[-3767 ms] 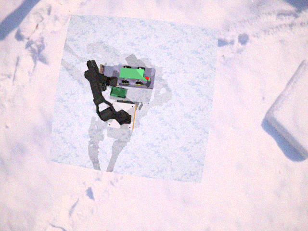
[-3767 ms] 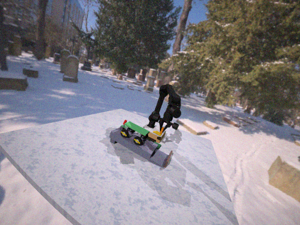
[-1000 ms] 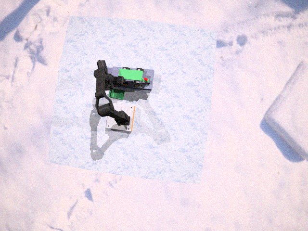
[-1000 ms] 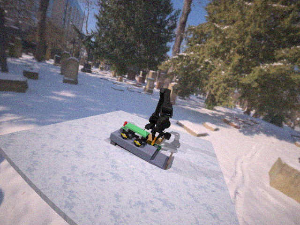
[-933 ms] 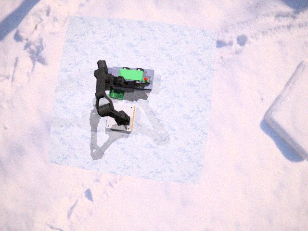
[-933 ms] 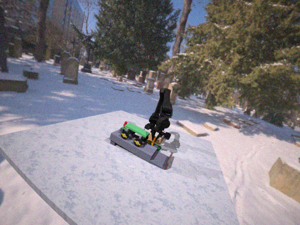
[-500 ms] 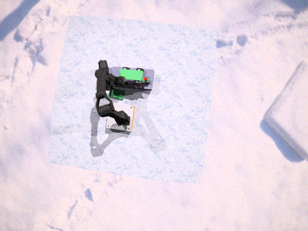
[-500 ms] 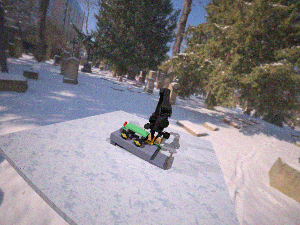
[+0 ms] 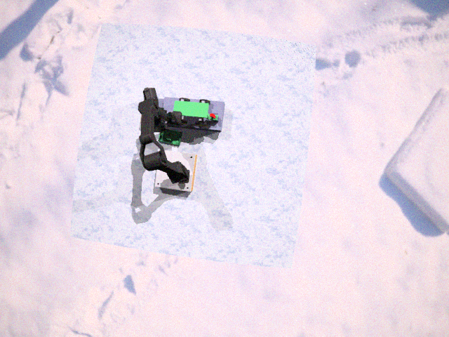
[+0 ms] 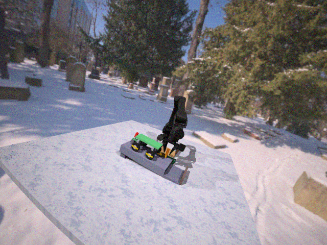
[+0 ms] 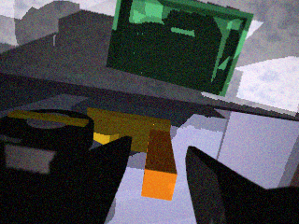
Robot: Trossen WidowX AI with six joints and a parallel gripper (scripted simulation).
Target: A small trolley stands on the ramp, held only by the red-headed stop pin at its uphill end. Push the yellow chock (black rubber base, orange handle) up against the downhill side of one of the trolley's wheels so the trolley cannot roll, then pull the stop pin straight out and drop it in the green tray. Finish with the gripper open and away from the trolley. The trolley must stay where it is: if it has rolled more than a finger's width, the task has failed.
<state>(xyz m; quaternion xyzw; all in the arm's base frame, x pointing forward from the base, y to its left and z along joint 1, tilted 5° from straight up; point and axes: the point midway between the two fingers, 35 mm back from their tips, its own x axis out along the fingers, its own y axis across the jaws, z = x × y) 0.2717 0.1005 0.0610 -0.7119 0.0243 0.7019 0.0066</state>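
Right now my gripper tip is 20 mm to the left of the yellow chock and 10 mm above it. The rest, counted from my gripper tip: grey ramp 120 mm to the right, 50 mm ahead, 40 mm below; green trolley 130 mm to the right, 50 mm ahead, 20 mm above; green tray 100 mm below, 70 mm behind.
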